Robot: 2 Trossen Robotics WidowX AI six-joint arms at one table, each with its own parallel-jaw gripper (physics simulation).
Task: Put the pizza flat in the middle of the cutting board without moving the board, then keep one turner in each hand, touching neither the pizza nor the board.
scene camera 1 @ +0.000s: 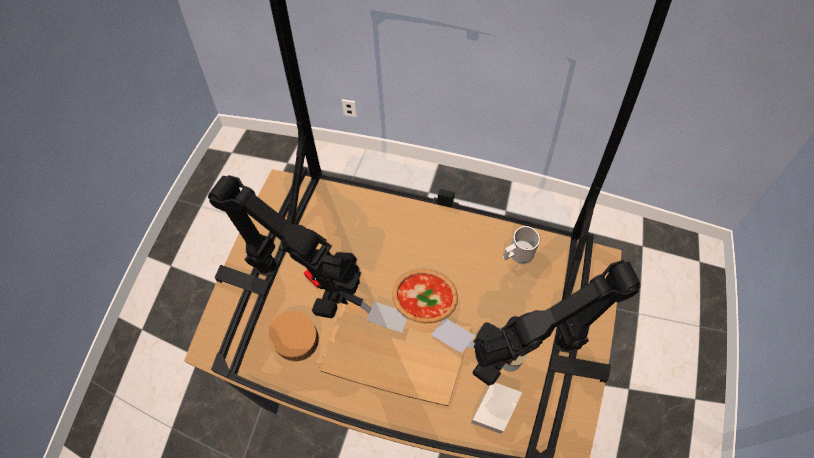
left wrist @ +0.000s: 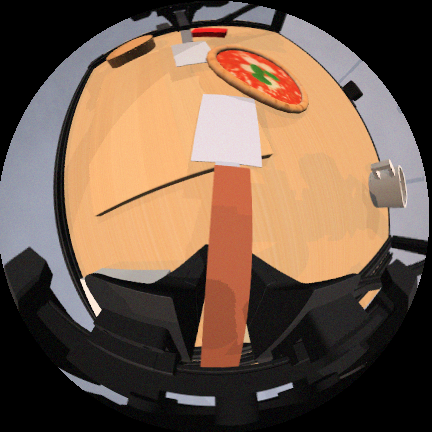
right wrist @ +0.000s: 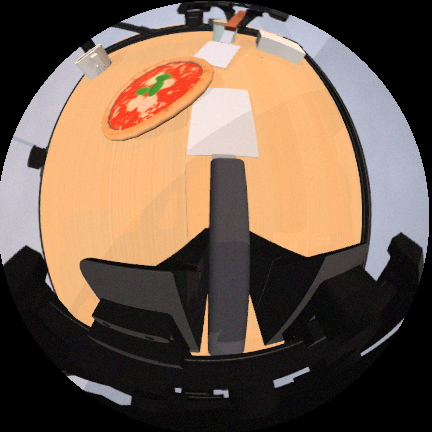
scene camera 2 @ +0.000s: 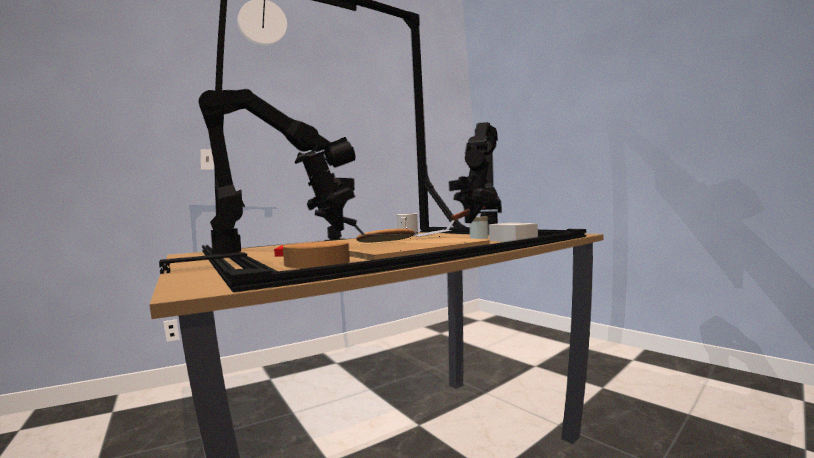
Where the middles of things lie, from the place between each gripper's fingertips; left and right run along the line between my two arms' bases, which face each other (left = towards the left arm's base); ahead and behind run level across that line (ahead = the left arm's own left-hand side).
Scene:
Now: the dark-handled turner (scene camera 1: 380, 314) 1 cm ahead of my right hand, 5 cm to the left of it and 2 cm above it. Also, from my right hand: brown-handled turner (scene camera 1: 448, 332): 2 cm ahead, 35 cm to the left, 1 cm above; pizza (scene camera 1: 425, 296): 9 cm behind, 19 cm to the left, 3 cm below.
Now: left hand 30 mm past the brown-handled turner, 60 mm to the left of it and 20 mm below it. Also, from my left hand: dark-handled turner (50 mm behind, 360 mm to the right, 20 mm above); then pizza (140 mm behind, 220 mm to the right, 30 mm below).

